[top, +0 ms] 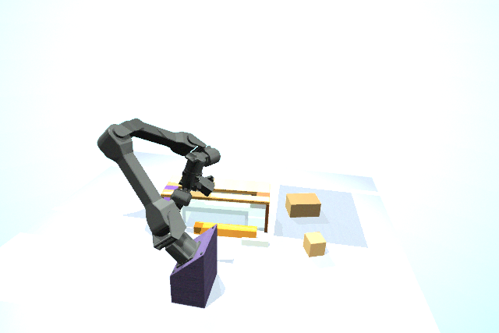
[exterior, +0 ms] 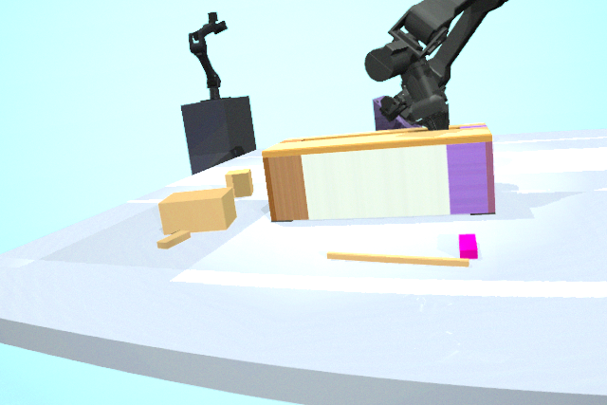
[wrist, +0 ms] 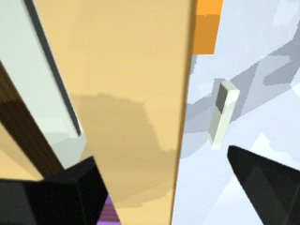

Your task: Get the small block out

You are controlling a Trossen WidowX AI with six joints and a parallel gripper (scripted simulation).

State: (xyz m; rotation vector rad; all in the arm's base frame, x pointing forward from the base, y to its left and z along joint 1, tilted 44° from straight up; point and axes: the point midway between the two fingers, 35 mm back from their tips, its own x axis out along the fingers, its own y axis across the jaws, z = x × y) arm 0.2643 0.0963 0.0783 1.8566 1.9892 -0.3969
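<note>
Right now my gripper tip is 5 cm short of the tan block and 2 cm to the right of it. From my gripper tip the other things lie so: orange bar 16 cm to the right, 7 cm below; then thin wooden stick 34 cm ahead, 9 cm below, 3 cm to the right; then box 12 cm to the right, 5 cm ahead, 3 cm below.
</note>
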